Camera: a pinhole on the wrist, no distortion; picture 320 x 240 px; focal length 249.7 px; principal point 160.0 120.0 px. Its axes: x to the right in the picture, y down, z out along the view. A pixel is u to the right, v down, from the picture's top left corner.
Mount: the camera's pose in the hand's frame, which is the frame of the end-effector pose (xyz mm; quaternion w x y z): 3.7 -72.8 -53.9 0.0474 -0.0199 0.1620 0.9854
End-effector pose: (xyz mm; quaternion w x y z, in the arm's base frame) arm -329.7 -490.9 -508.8 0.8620 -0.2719 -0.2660 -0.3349
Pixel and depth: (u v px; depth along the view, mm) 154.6 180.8 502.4
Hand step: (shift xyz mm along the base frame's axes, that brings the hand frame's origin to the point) -153.7 285.1 329.5
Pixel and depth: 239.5 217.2 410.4
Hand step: -258.9 260.1 194.7
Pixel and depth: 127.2 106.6 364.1
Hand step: -9.0 203.2 215.7
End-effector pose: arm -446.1 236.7 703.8 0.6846 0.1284 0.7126 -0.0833
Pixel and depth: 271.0 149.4 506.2
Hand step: 435.1 -93.0 219.5
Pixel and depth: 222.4 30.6 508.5
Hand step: 430.9 145.6 114.3
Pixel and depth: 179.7 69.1 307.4
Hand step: 232.6 18.0 15.9
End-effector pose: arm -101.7 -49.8 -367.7 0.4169 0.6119 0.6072 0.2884
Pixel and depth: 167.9 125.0 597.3
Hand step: 493.9 -103.0 -151.2
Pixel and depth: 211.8 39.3 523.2
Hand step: 451.2 -136.9 57.0
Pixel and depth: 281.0 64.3 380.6
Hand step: 287.2 -208.1 21.9
